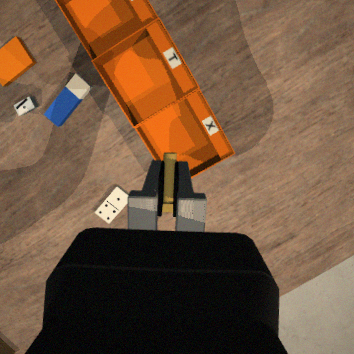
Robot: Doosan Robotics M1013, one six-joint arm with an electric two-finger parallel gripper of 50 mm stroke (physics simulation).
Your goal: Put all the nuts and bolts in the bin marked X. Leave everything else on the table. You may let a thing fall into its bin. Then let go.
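Places are measured from the arm's base along level axes (x up, y ahead, z left), in metres.
Where they show: gripper, fingertip midpoint: (168,177).
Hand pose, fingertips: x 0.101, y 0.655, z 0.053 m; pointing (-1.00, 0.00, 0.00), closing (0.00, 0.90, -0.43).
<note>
After its pixels a point has its place.
My gripper (168,177) @[z 0.053, x 0.101, y 0.655 m] is shut on a brass-coloured bolt (170,177) @[z 0.055, x 0.108, y 0.657 m], a long narrow piece held lengthwise between the dark fingertips. The bolt's far end overlaps the near edge of the bin marked X (213,157) @[z 0.011, x -0.066, y 0.694 m], the end compartment of an orange bin row. Its white X label (210,125) @[z 0.053, x -0.045, y 0.703 m] is on the right side. The part of bin X that shows holds no nut or bolt that I can make out; the fingertips hide part of its near corner.
The bin marked T (172,58) @[z 0.135, x -0.038, y 0.692 m] adjoins bin X, with another compartment beyond. A domino (112,205) @[z 0.001, x -0.073, y 0.546 m] lies left of the gripper. A blue and white eraser (63,106) @[z 0.142, x -0.067, y 0.550 m], a small sharpener (24,106) @[z 0.164, x -0.069, y 0.503 m] and an orange block (15,61) @[z 0.218, x -0.070, y 0.518 m] lie at the left.
</note>
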